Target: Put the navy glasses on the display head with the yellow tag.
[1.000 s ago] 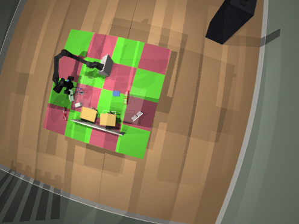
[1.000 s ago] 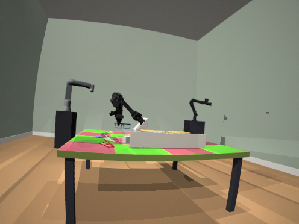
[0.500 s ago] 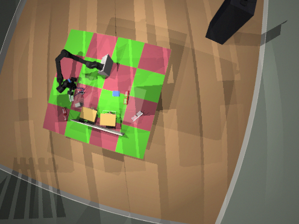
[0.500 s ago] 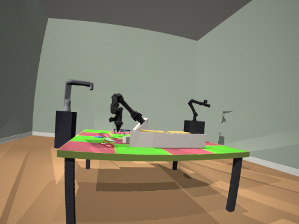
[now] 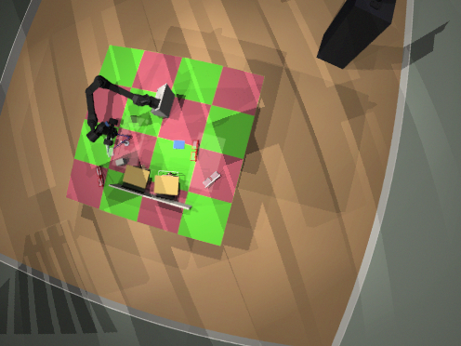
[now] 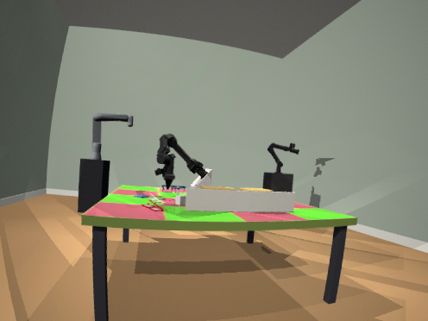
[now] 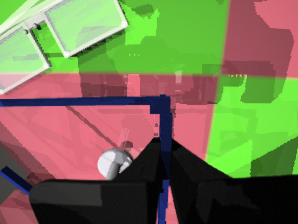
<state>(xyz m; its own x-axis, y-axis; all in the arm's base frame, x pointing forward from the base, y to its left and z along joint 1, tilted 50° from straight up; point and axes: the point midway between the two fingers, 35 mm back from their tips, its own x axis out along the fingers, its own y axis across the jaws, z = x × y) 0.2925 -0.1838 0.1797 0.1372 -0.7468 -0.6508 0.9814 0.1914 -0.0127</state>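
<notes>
Right now my gripper tip is 40 mm short of the white post, 70 mm to the right of it and 30 mm above it. From my gripper tip the other things lie so: long grey wall 320 mm ahead, 400 mm to the left; then white block 180 mm ahead, 90 mm to the left, 30 mm below.
</notes>
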